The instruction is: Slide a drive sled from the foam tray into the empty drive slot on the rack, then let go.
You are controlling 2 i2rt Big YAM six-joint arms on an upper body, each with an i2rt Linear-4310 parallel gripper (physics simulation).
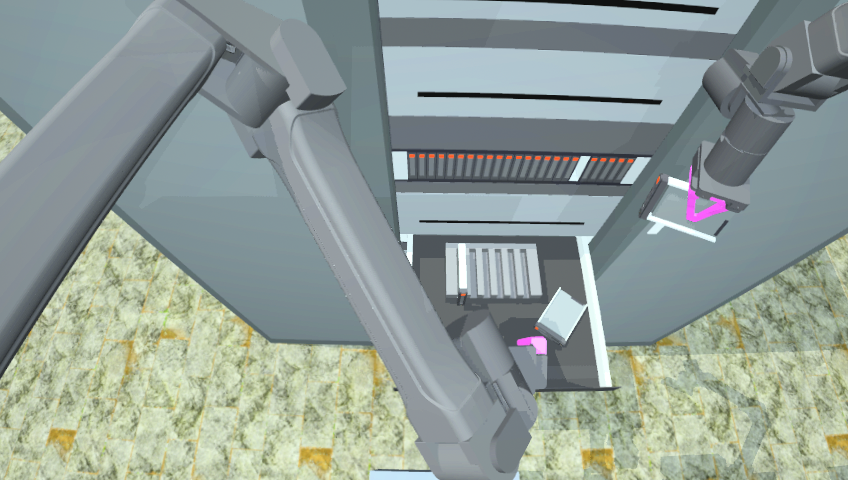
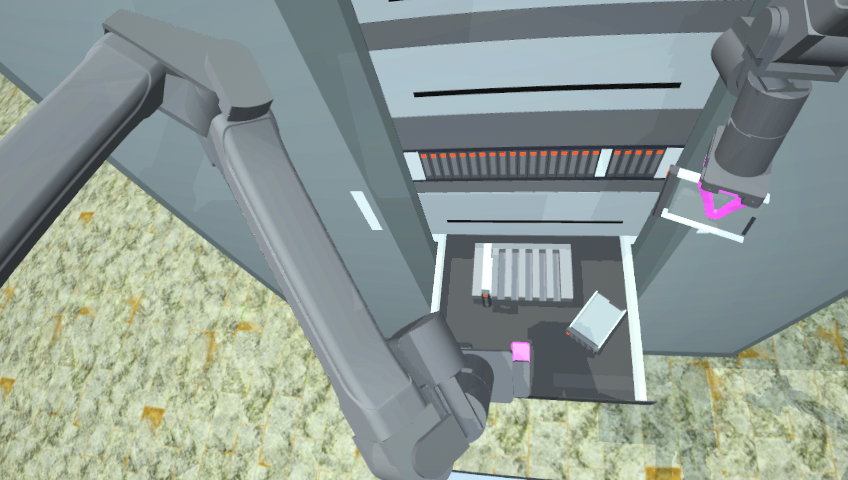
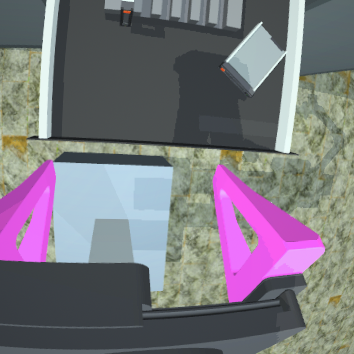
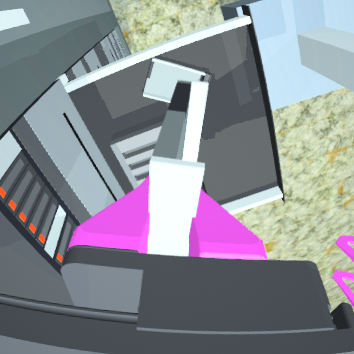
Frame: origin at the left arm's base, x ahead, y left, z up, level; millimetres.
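Seen in the pictures: left gripper, fingertip midpoint: (image 2: 478, 348) (image 3: 136, 169) (image 4: 335, 257); right gripper, fingertip midpoint: (image 1: 690, 217) (image 2: 712, 214).
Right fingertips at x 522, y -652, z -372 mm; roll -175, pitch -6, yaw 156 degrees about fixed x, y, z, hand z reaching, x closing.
Offsets run from my right fingertips to a thing's top centre. "pt": to the spot under its first point. Level surfaces: height alone.
My right gripper (image 1: 691, 215) (image 2: 714, 212) (image 4: 170, 175) is shut on a drive sled @[dy +13, dx +4, dz +59 mm] (image 1: 671, 205) (image 4: 196, 120) with white rails and a dark, orange-tabbed front. It holds the sled in the air at the right of the rack, in front of the side panel. A row of drives @[pt dy +270, dx +179, dz -127 mm] (image 1: 493, 168) (image 2: 511, 165) crosses the rack, broken near its right by a pale upright strip @[pt dy +93, dx +199, dz -146 mm] (image 1: 579, 168) (image 2: 603, 163) (image 4: 55, 232); its depth is unclear. The foam tray (image 1: 451, 270) (image 2: 566, 285) holds one upright sled @[dy +316, dx +58, dz -318 mm] (image 1: 462, 267) (image 2: 487, 267). My left gripper (image 3: 136, 169) is open and empty at the drawer's front.
Another sled @[dy +81, dx -17, dz -413 mm] (image 1: 562, 314) (image 2: 596, 321) (image 3: 255, 57) (image 4: 170, 80) lies flat and turned in the open drawer, near its right wall (image 1: 598, 344) (image 2: 637, 356). The left arm (image 1: 357, 237) (image 2: 297, 237) crosses in front of the rack's left side. A pale blue surface @[dz -1135 mm] (image 3: 110, 200) lies below the left gripper.
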